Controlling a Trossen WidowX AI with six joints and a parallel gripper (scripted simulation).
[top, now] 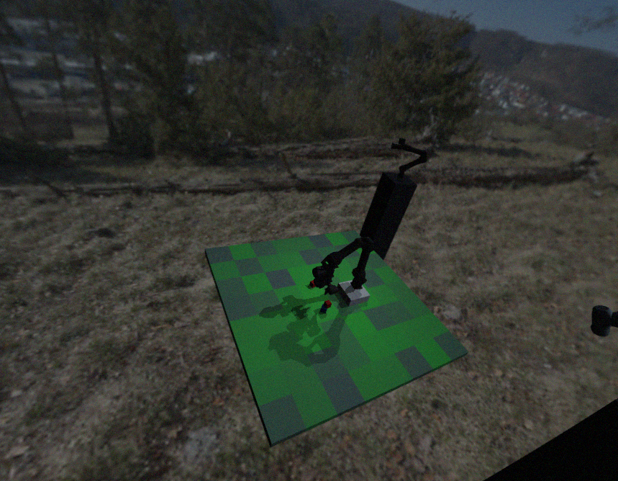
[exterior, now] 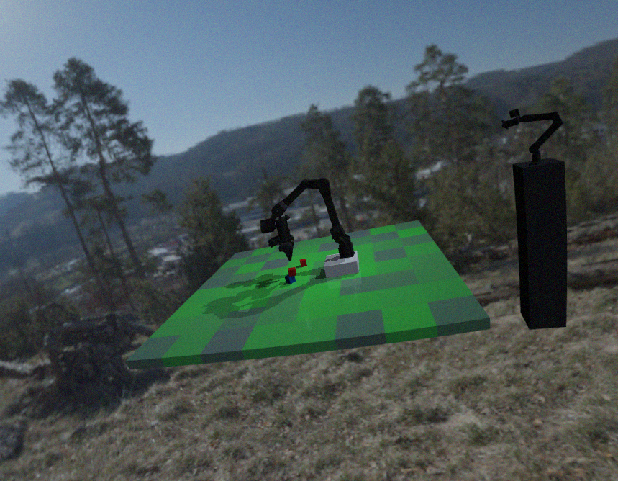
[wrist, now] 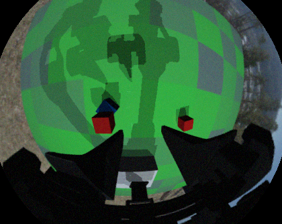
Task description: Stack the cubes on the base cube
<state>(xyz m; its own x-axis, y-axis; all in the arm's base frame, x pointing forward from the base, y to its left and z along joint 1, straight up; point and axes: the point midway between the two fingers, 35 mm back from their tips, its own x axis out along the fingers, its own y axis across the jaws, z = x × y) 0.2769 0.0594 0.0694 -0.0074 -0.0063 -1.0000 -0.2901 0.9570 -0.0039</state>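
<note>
The red cube is 14 cm to the right of my gripper tip and 8 cm below it. From my gripper tip the other things lie so: blue cube (8 cm below, 7 cm to the left).
</note>
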